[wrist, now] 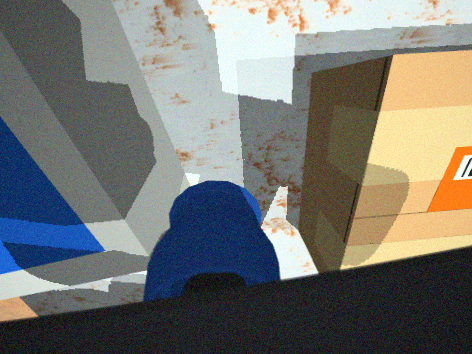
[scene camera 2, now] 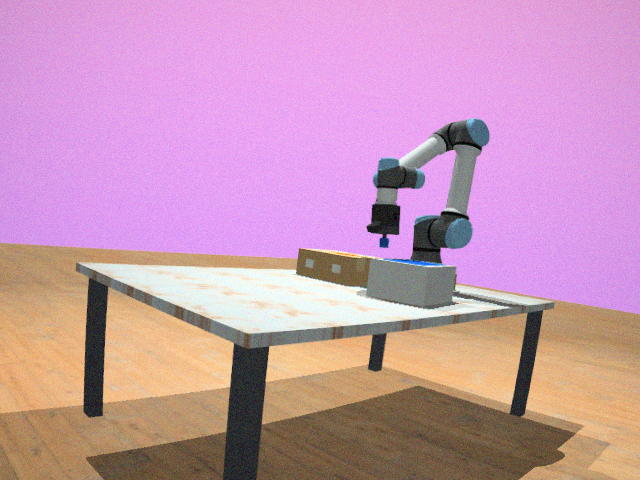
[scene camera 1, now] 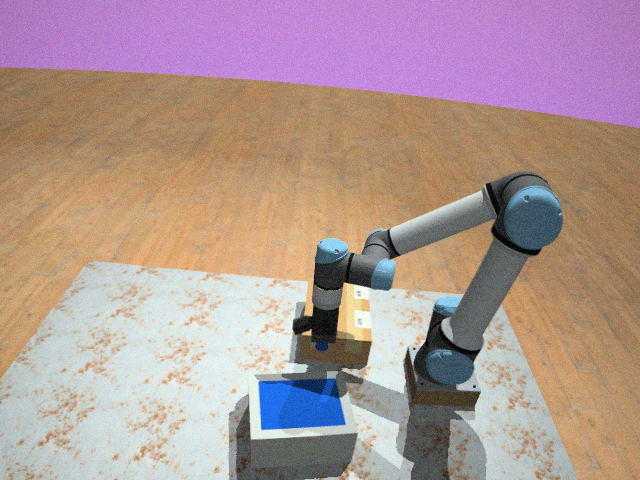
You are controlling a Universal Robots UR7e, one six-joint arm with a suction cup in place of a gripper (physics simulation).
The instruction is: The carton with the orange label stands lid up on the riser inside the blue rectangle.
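Places are measured from the arm's base along level axes (x ahead, y right, z down), in centimetres.
Where they show: hand, tool point: (wrist: 216,222) (scene camera 2: 383,247) (scene camera 1: 321,346).
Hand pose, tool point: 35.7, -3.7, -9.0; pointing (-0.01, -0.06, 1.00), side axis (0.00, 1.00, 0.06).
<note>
After its pixels a point has its place, as x, y, z.
The carton with the orange label (scene camera 1: 309,353) @(38.3, 5.8, 3.1) (scene camera 2: 352,271) @(39.8, 5.9, 1.0) (wrist: 420,135) @(36.6, 8.6, -4.2) stands lid up on the table, in the block's corner nearest the riser. In the wrist view its orange label is cut by the right edge; in scene camera 1 the arm hides most of its lid. The light grey riser (scene camera 1: 302,449) @(39.5, -30.7, -0.7) (scene camera 2: 397,281) @(52.9, -23.1, 0.0) (wrist: 62,165) @(37.9, -11.5, -5.9) stands apart from it, and the blue rectangle (scene camera 1: 310,405) @(38.2, -21.5, -5.9) (scene camera 2: 413,261) @(38.0, -18.3, -5.9) (wrist: 25,187) @(36.9, -14.2, -5.9) on its top bears no carton. My suction gripper (scene camera 1: 321,346) (scene camera 2: 384,242) (wrist: 215,200) hangs in the air with its blue cup pointing down, holding nothing, near the gap between carton and riser.
Several other cartons (scene camera 1: 361,304) @(22.4, 22.3, -4.1) (scene camera 2: 315,269) @(40.2, 23.8, 2.8) (wrist: 425,232) @(28.4, 11.7, -4.2) with white labels stand tightly against the orange-labelled one. The arm's base (scene camera 1: 444,395) @(-0.1, -9.3, 1.8) stands on the table (scene camera 1: 129,361) @(91.7, -1.0, 6.1) (scene camera 2: 206,294) @(110.3, -5.7, 6.1), right of the cartons in scene camera 1. Arm shadows fall across the riser and carton.
</note>
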